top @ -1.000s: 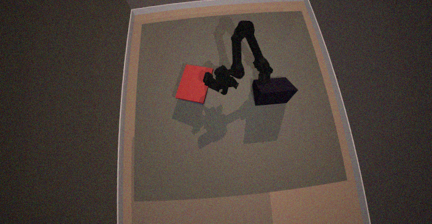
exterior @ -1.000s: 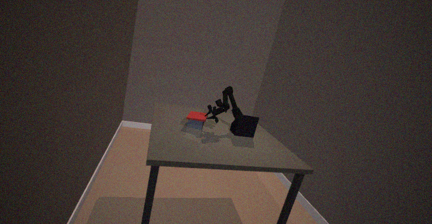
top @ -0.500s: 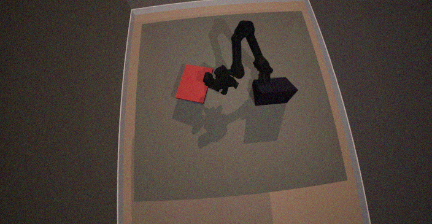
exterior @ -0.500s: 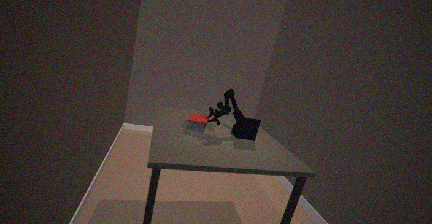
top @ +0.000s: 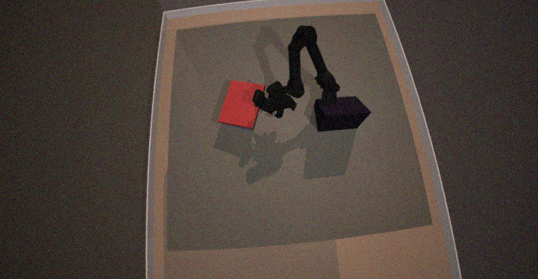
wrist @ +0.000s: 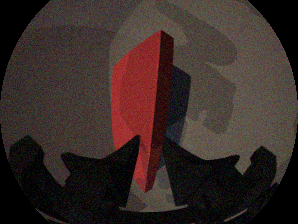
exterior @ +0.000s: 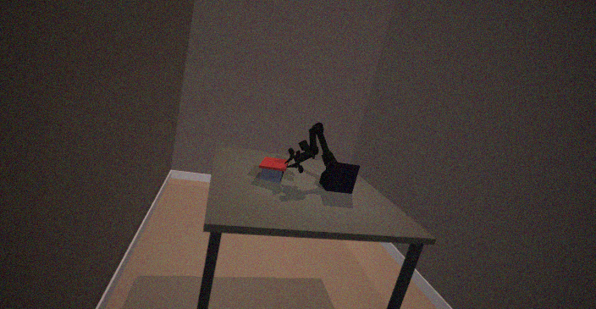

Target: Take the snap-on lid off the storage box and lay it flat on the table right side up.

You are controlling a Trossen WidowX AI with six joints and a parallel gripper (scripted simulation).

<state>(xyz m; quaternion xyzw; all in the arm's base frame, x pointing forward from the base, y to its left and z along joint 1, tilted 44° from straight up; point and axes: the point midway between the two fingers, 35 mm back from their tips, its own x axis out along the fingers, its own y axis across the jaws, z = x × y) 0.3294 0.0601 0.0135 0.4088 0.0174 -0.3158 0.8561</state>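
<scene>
My gripper tip is now 80 mm short of the red lid and 20 mm to the left of it. Also, from my gripper tip: blue storage box (70 mm ahead, 60 mm below, 10 mm to the right).
</scene>
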